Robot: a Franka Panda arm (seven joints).
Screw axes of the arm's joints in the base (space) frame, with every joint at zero. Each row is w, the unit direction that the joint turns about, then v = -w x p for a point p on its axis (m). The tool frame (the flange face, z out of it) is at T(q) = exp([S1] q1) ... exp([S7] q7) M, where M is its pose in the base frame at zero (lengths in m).
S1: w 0 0 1 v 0 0 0
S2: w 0 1 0 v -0.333 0 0
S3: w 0 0 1 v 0 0 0
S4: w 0 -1 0 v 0.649 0 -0.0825
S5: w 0 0 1 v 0 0 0
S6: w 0 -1 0 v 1.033 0 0
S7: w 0 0 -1 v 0 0.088 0
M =
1 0 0 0.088
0 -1 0 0
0 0 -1 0.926
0 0 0 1
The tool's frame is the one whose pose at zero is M.
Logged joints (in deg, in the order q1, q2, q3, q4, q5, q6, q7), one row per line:
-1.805 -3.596 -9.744 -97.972 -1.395 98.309 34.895
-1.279 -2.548 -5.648 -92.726 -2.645 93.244 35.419
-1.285 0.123 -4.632 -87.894 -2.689 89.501 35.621
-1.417 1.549 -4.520 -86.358 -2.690 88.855 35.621
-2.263 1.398 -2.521 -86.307 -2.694 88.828 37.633
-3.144 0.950 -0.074 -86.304 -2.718 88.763 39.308
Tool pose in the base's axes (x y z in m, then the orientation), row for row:
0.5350 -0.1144 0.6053 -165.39 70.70 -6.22
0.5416 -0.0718 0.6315 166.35 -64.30 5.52
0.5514 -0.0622 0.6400 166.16 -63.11 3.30
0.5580 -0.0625 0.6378 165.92 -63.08 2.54
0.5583 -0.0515 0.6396 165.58 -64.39 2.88
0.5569 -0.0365 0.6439 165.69 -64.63 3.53
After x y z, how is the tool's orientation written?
As a rotation vector, in degrees.
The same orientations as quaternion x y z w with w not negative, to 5 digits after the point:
-0.91896 0.39283 -0.03456 0.00022
0.93221 -0.36033 0.03093 0.01370
0.93450 -0.35494 0.01856 0.01944
0.93441 -0.35525 0.01430 0.02160
0.93170 -0.36231 0.01621 0.02022
0.93129 -0.36326 0.01984 0.01847

